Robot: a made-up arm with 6 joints.
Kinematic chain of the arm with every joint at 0, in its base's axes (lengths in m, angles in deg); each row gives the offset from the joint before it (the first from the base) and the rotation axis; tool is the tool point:
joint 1: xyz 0 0 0.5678 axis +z
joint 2: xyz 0 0 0 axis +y
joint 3: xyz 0 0 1.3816 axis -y
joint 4: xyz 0 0 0 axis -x
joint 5: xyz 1.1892 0 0 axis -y
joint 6: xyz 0 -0.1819 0 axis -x
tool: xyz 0 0 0
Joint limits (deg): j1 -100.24..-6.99 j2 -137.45..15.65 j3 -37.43..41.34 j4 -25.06..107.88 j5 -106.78..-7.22 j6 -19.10..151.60
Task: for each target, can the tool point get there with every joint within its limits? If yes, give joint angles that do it. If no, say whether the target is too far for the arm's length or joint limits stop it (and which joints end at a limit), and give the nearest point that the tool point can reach.
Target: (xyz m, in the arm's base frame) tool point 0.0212 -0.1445 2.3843
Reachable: yes | joints -76.52 -36.73 -9.28 85.87 -41.28 93.54
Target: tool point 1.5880 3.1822 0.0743
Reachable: no: too far | nearest point 0.4817 2.3523 0.2208 | short by 1.391 m
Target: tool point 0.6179 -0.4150 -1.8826
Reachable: no: joint limits stop it (at a limit: joint 2, joint 3, joint 4) | nearest point 0.8622 -0.5791 0.9012 | short by 2.799 m
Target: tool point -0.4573 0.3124 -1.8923
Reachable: no: joint limits stop it (at a limit: joint 2, joint 3) | nearest point -1.7564 1.1998 -0.6068 | short by 2.032 m
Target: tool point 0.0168 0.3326 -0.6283
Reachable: no: joint limits stop it (at a limit: joint 1, joint 2, joint 3, joint 4) | nearest point 0.0272 1.0776 0.7345 | short by 1.553 m
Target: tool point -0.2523 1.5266 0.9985
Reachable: yes | joints -81.62 -121.18 -22.11 81.41 -57.96 77.38
